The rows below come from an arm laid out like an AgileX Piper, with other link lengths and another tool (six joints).
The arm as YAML. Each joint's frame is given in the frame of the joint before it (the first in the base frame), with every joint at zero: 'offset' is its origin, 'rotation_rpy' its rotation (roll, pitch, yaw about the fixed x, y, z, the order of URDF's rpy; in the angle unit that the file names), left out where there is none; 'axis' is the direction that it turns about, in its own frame. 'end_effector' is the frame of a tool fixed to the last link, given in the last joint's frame.
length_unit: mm
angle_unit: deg
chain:
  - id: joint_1
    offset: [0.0, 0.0, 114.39]
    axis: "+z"
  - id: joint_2
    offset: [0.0, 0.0, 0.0]
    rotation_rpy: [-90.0, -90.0, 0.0]
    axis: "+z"
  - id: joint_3
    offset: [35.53, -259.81, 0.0]
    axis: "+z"
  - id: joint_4
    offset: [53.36, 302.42, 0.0]
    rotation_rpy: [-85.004, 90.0, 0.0]
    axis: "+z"
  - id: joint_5
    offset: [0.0, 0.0, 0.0]
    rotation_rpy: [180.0, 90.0, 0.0]
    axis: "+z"
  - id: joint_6
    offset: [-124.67, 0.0, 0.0]
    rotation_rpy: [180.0, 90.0, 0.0]
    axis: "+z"
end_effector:
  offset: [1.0, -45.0, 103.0]
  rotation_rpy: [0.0, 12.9, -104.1]
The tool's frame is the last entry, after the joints.
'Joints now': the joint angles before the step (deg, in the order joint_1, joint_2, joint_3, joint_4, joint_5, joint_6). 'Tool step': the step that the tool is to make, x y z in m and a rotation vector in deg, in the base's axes. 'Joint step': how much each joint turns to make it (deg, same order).
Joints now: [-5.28, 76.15, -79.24, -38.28, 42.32, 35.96]
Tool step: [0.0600, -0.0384, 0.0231, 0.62, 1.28, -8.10]
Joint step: [-0.95, 20.04, -26.84, -1.34, 10.79, 0.58]
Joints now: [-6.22, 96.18, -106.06, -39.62, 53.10, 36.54]
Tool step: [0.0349, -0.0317, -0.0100, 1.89, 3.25, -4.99]
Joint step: [-1.96, 15.84, -22.17, 2.62, 9.75, -4.06]
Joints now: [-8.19, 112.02, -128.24, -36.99, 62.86, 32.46]
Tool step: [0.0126, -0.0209, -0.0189, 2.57, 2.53, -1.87]
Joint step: [-2.18, 8.89, -12.63, 3.61, 5.75, -3.71]
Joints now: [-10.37, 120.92, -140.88, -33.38, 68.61, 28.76]
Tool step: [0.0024, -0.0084, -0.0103, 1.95, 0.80, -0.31]
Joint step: [-1.28, 2.68, -3.74, 2.49, 1.82, -1.37]
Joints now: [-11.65, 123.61, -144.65, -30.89, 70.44, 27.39]
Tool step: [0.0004, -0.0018, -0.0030, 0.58, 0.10, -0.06]
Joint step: [-0.32, 0.33, -0.30, 0.63, 0.16, -0.09]
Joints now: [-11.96, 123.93, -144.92, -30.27, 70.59, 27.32]
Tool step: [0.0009, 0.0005, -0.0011, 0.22, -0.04, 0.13]
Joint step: [-0.01, 0.09, -0.02, 0.26, -0.07, 0.01]
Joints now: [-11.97, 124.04, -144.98, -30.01, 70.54, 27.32]
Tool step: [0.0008, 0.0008, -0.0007, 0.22, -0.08, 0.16]
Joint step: [0.01, 0.02, 0.03, 0.27, -0.09, 0.01]
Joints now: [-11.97, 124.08, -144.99, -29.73, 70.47, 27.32]
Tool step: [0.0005, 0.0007, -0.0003, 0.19, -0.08, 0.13]
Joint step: [0.01, 0.01, -0.01, 0.24, -0.04, 0.00]
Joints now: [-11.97, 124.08, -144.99, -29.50, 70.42, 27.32]
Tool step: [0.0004, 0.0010, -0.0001, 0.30, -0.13, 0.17]
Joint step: [0.00, -0.04, -0.01, 0.36, -0.02, -0.01]
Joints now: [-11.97, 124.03, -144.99, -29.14, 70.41, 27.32]
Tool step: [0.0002, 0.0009, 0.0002, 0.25, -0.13, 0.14]
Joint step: [0.00, -0.06, -0.02, 0.31, 0.00, 0.00]
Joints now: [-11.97, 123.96, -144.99, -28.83, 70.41, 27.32]
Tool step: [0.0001, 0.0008, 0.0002, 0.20, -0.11, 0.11]
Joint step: [0.01, -0.09, 0.05, 0.23, -0.02, 0.02]
